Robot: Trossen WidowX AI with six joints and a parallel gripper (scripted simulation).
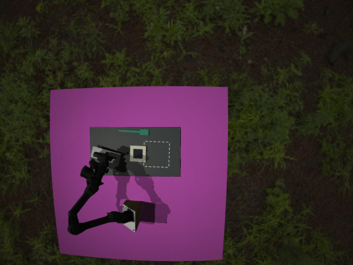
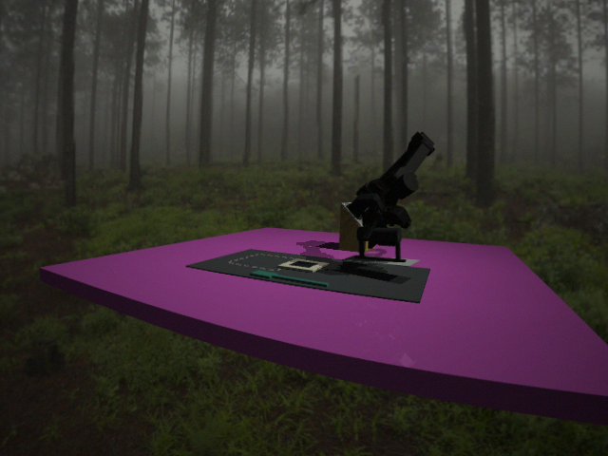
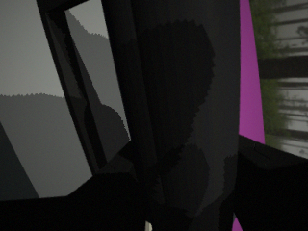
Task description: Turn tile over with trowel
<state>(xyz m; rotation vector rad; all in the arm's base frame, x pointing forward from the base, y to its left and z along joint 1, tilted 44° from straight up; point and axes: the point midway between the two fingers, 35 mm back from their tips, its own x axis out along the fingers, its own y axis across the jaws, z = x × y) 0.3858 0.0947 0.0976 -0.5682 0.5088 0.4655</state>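
The dark mat is 16 cm to the right of my gripper tip, 11 cm below it and 1 cm behind it. Round my gripper tip: cream tile (19 cm to the right, 8 cm below, 2 cm behind); teal trowel (19 cm to the right, 13 cm ahead, 8 cm below).
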